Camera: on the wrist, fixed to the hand. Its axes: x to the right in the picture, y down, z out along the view.
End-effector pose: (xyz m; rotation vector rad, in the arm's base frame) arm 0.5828 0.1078 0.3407 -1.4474 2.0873 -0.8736
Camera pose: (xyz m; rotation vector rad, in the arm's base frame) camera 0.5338 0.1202 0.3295 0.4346 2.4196 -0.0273
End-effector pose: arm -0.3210 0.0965 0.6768 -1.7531 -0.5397 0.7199
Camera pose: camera -0.2972 0.0688 0.6402 -2.1168 1.0517 1.7008
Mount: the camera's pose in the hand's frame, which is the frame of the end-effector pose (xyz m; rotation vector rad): 0.0055 0.0430 -0.0282 -0.1618 0.0315 1.6004
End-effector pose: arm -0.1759 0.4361 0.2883 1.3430 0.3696 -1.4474
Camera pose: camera -0.1245 0.4397 0.2926 0.9959 -0.5167 -0.0378
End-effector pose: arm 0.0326 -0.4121 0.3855 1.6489 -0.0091 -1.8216
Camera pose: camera 0.0777 -0.4362 0.3935 0.9110 -0.8649 -0.5083
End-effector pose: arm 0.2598 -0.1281 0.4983 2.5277 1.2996 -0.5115
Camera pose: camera 0.3034 -0.1379 0.5243 2.4665 -0.8033 0.0361
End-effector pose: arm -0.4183 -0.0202 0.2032 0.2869 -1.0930 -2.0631
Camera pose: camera -0.3850 -0.0558 0.2205 -0.5156 -0.6590 -0.6619
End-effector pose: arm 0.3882 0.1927 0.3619 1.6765 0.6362 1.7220
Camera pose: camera 0.3555 0.1703 0.3951 -1.6286 0.9275 -1.9863
